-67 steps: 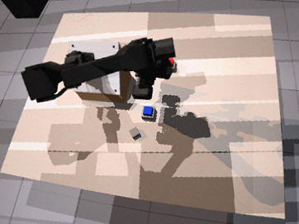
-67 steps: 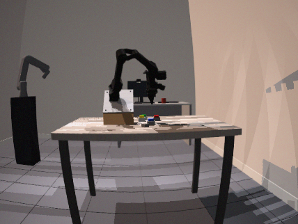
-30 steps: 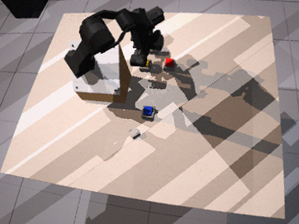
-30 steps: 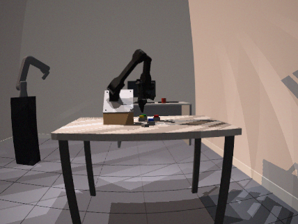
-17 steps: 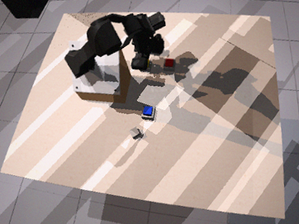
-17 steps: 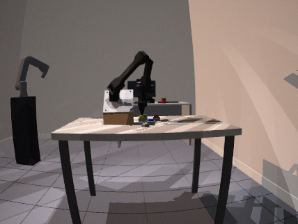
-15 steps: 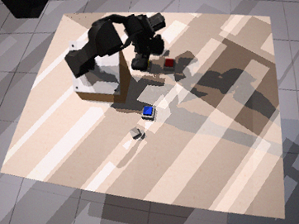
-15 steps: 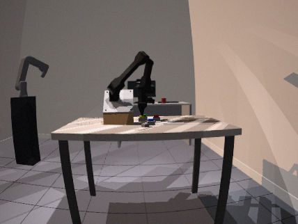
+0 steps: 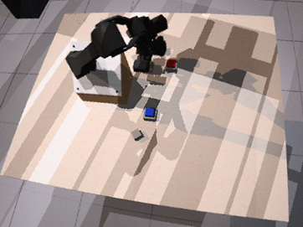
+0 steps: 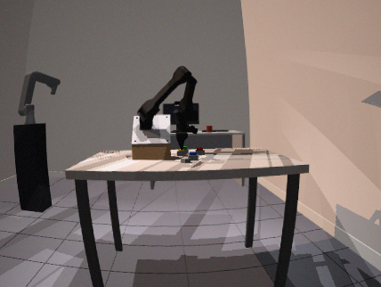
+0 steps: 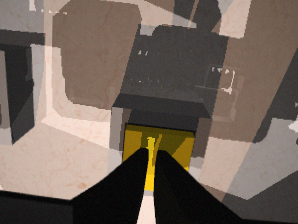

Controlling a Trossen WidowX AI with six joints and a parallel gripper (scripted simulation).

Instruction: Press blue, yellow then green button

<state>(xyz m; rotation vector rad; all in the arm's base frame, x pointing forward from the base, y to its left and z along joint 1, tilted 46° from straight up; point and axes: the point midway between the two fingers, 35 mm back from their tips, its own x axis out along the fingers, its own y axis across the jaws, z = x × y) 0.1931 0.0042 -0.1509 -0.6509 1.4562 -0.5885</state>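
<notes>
Now: gripper tip 1 cm above the yellow button. From my gripper tip the other things lie so: red button 10 cm ahead, 1 cm to the left; blue button 5 cm ahead, 22 cm to the right; green button 1 cm ahead, 10 cm to the left.
</notes>
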